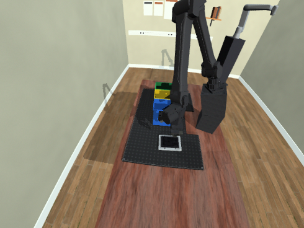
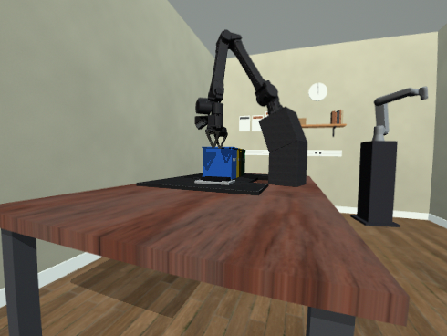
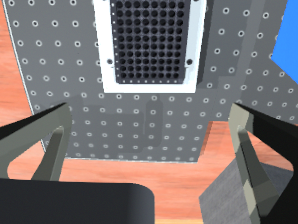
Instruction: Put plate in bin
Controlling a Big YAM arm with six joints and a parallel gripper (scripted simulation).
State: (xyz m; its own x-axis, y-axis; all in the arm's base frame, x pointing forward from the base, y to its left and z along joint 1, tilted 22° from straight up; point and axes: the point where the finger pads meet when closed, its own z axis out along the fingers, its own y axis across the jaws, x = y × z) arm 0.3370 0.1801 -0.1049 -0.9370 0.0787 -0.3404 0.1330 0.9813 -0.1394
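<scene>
Right now my hand is 15 cm above the 96-well plate. The rest, counted from my hand: blue bin: 23 cm to the right, 8 cm below, 2 cm ahead; yellow bin: 36 cm to the right, 8 cm below; grey plate nest: 17 cm below.
</scene>
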